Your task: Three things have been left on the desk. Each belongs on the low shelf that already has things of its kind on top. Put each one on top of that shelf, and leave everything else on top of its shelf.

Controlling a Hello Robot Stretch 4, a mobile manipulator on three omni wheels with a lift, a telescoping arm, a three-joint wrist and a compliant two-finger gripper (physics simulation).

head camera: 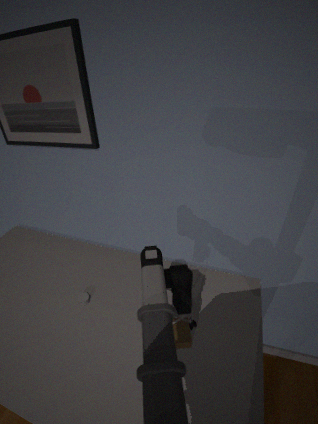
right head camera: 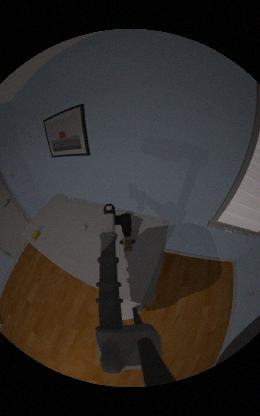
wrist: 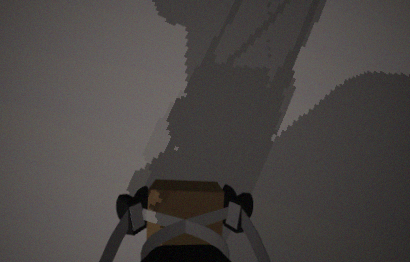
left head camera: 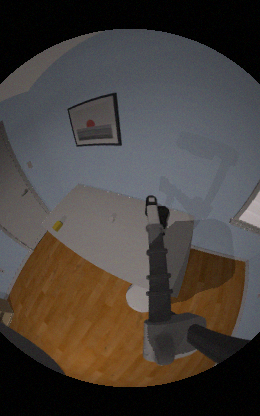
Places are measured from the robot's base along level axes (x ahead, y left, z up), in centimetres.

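Pixels of known places: gripper, fingertip midpoint: (head camera: 180, 328) (right head camera: 127, 242) (wrist: 185, 200); robot's base, origin of the base link: (right head camera: 124, 302) (left head camera: 143, 294).
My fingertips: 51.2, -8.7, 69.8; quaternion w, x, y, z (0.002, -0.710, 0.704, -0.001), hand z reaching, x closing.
For each thing: its top centre in the pictures, then the offset to it from my fingertips, as dx, dy, dz. Level surfaces: height alone.
- brown box, middle of its top: (wrist: 184, 246) (head camera: 181, 329) (right head camera: 127, 242) -2.6, +0.1, +4.8
- grey desk, its level: dz -0.5
- small pale object, middle of its top: (head camera: 83, 297) (left head camera: 110, 218) (right head camera: 82, 226) +16.9, +39.6, +1.9
- yellow object, middle of its top: (left head camera: 55, 224) (right head camera: 33, 233) +6.9, +97.0, +4.0
A brown box (head camera: 183, 335) (right head camera: 128, 247) (wrist: 186, 200) is at the right part of the grey desk (head camera: 50, 340) (left head camera: 100, 245) (right head camera: 70, 250) (wrist: 75, 100). My gripper (head camera: 183, 325) (right head camera: 127, 242) (wrist: 185, 200) is shut on it, with a black fingertip against each side. In the head view the arm hides part of the box and the left fingertip. A small pale object (head camera: 88, 296) (left head camera: 114, 217) (right head camera: 85, 227) stands on the desk left of the arm. A yellow object (left head camera: 58, 226) (right head camera: 36, 234) is at the desk's far left end. The low shelves cannot be made out clearly.
A blue wall with a framed picture (head camera: 45, 87) (left head camera: 95, 120) (right head camera: 67, 131) rises behind the desk. A white round object (left head camera: 136, 298) shows at the desk's front edge. A grey door (left head camera: 15, 200) is at the left. Part of a brown piece of furniture (left head camera: 6, 306) shows at the lower left.
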